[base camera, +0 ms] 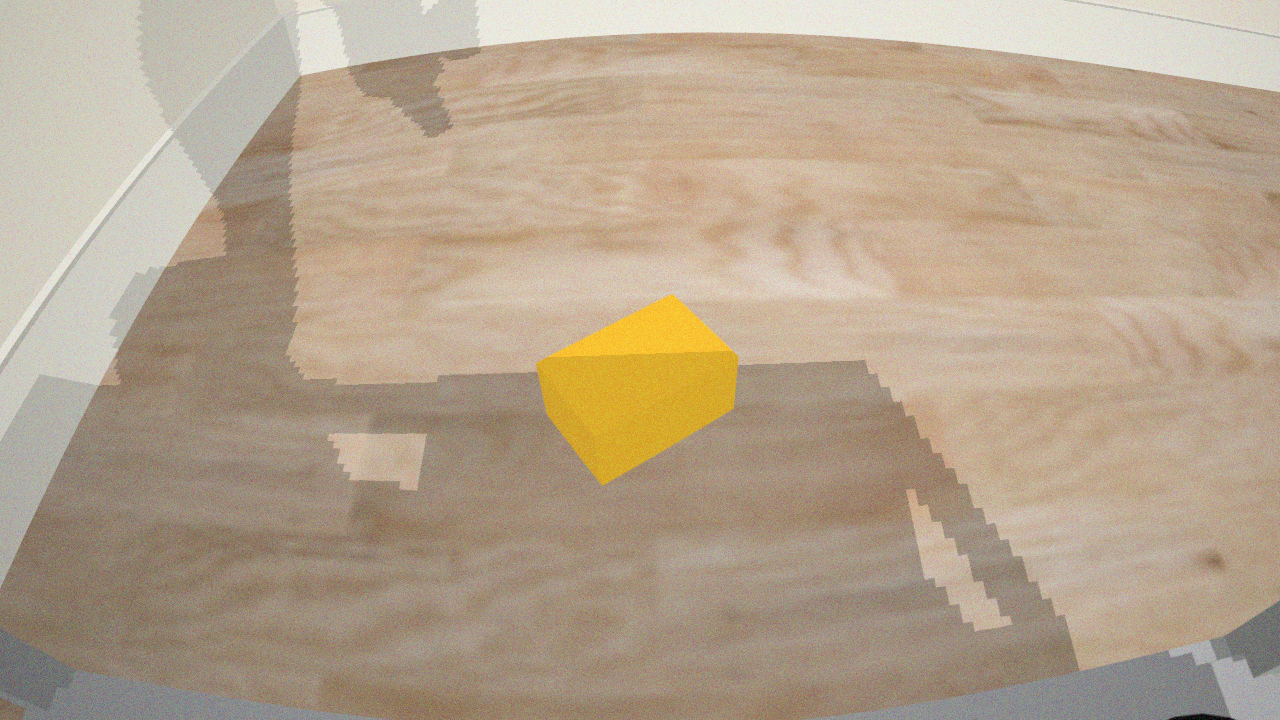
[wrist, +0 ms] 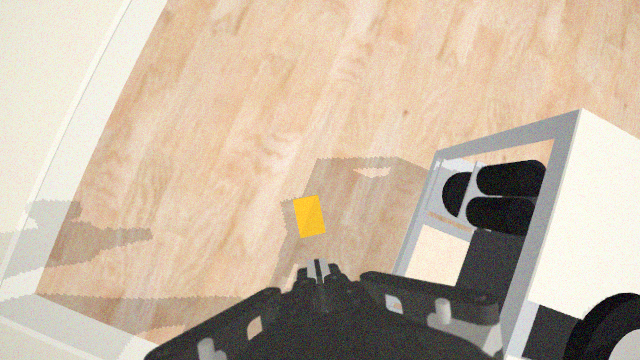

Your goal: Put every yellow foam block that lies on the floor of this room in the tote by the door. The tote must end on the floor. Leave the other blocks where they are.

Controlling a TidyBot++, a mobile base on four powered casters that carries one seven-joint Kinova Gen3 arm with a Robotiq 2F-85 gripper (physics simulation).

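Frame: origin at the arm's base, x left, y ahead, z down, level; metres.
Seen in the pictures: gripper, fingertip midpoint: (wrist: 317,272).
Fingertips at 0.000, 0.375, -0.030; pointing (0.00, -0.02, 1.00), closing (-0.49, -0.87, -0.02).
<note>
A point is followed by its place in that frame, as x, y, z.
A yellow foam block (base camera: 640,394) @(-0.002, 0.342, 0.351) (wrist: 309,216) @(0.000, 0.366, 0.351) lies on the wooden floor in front of the base, partly in shadow and turned at an angle in the base camera view. My gripper (wrist: 317,272) @(0.000, 0.375, -0.030) is shut with nothing between its fingertips. It hangs well above the floor, and its tips show just below the block in the wrist view. The gripper does not show in the base camera view. The tote and the door do not show in either view.
A white wall with a pale skirting board (base camera: 214,170) @(0.437, 0.678, 0.379) (wrist: 107,115) @(-0.044, 0.927, 0.390) runs along the left and meets another wall at a corner. My base's grey frame (wrist: 505,120) and white body (wrist: 595,215) @(-0.142, 0.098, 0.014) stand at the right of the wrist view.
</note>
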